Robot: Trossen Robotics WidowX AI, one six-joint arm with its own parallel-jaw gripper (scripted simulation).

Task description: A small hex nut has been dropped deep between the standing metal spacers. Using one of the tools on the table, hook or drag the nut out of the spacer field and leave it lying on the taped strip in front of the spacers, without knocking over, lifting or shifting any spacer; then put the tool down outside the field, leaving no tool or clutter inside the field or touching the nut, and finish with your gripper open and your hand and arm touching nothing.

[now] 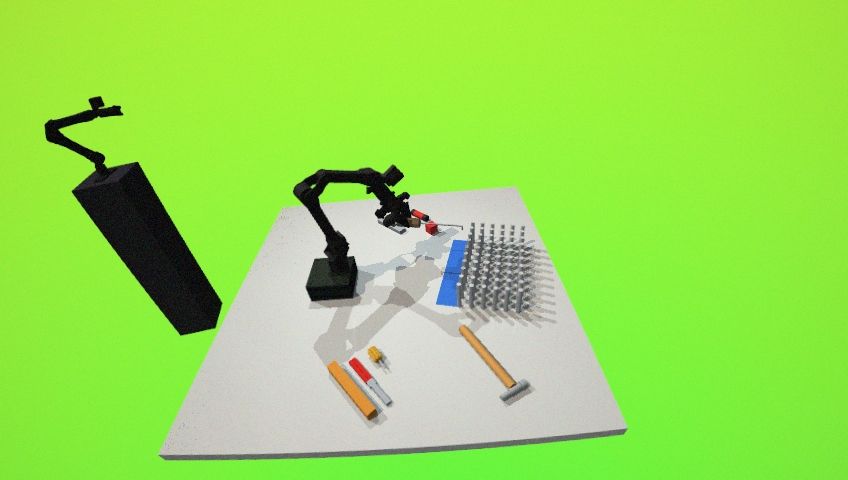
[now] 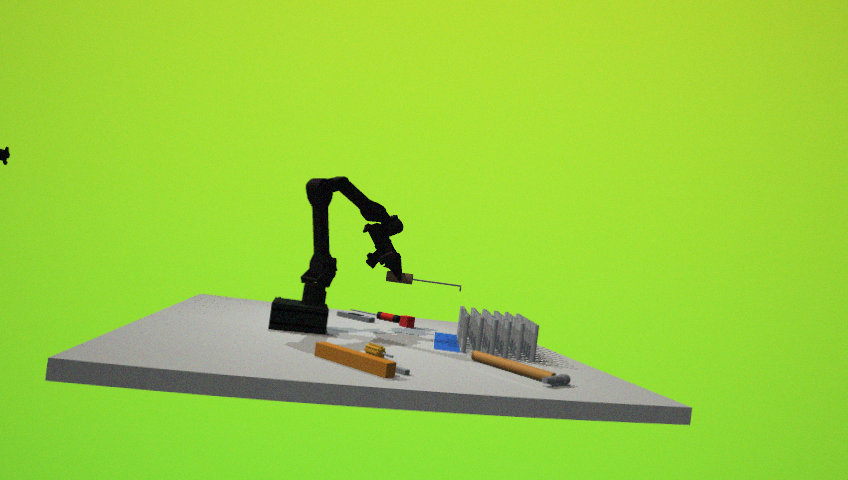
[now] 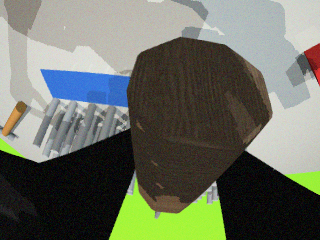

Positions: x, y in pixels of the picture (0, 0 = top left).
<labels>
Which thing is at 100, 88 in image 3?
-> A blue taped strip.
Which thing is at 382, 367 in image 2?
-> An orange block.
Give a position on a blue taped strip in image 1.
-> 447, 296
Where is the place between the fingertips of my gripper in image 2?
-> At 401, 280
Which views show my gripper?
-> Image 1, image 2 and image 3: all of them.
</labels>
